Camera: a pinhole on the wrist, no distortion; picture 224 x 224 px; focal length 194.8 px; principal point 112.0 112.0 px. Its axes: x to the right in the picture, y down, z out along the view. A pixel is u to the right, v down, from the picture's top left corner.
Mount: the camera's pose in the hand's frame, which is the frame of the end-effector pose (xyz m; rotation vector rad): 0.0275 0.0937 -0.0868 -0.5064 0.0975 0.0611
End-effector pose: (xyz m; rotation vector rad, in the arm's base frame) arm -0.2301 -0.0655 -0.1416 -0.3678 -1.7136 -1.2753
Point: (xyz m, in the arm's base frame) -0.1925 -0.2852 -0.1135
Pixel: behind the camera
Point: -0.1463 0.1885 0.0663
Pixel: 115 136
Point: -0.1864 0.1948 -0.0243
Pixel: 77 88
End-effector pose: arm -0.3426 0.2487 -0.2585 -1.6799 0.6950 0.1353
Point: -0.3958 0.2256 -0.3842
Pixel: 86 110
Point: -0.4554 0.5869 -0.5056
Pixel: 36 84
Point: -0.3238 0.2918 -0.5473
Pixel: 178 125
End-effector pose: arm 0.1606 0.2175 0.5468 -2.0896 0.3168 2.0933
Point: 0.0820 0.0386 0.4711
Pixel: 169 144
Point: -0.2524 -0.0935 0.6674
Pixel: 46 150
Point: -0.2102 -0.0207 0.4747
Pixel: 121 118
